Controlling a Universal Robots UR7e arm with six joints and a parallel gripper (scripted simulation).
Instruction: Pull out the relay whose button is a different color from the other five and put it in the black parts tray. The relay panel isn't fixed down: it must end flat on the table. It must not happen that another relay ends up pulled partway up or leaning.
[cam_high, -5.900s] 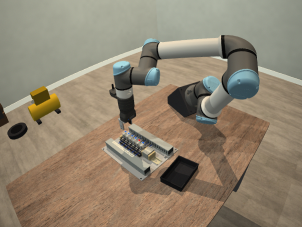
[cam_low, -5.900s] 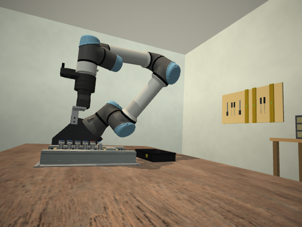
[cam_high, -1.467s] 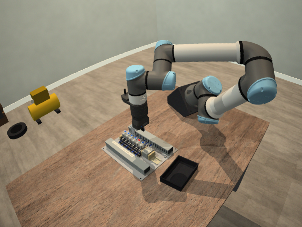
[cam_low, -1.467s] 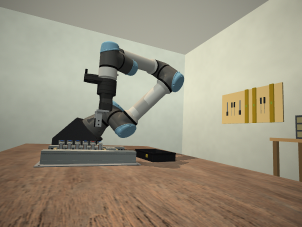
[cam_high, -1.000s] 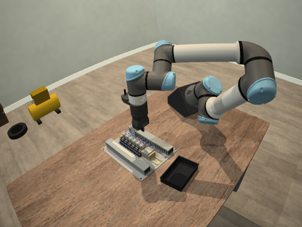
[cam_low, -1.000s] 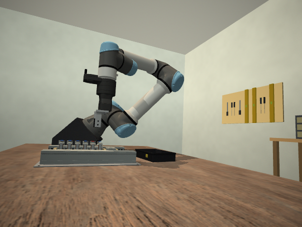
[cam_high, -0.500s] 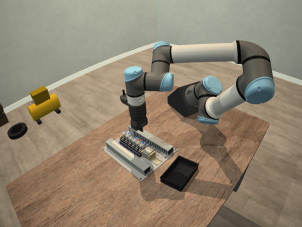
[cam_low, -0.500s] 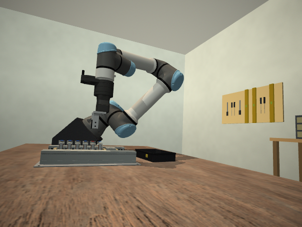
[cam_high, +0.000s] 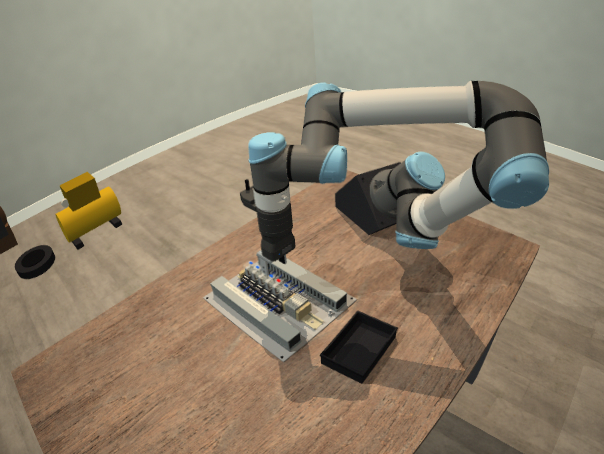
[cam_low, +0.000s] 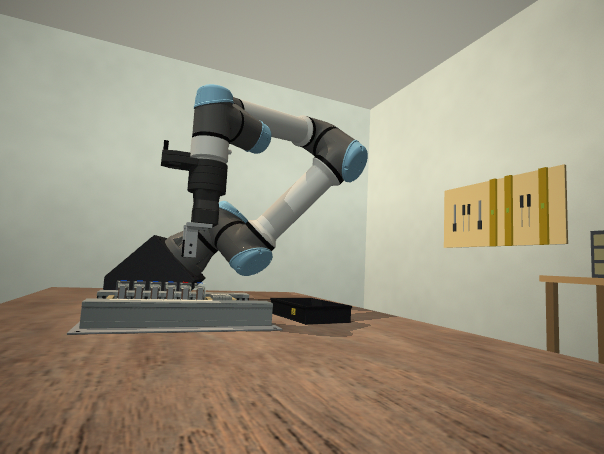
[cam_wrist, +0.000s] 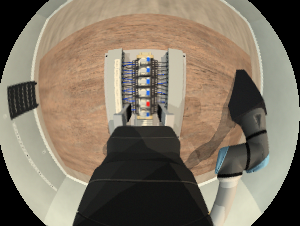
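Right now the red-button relay is 90 mm below my hand. Also, from my hand: grey relay panel: 110 mm below, 10 mm to the right; then black parts tray: 260 mm to the left, 120 mm below, 30 mm behind.
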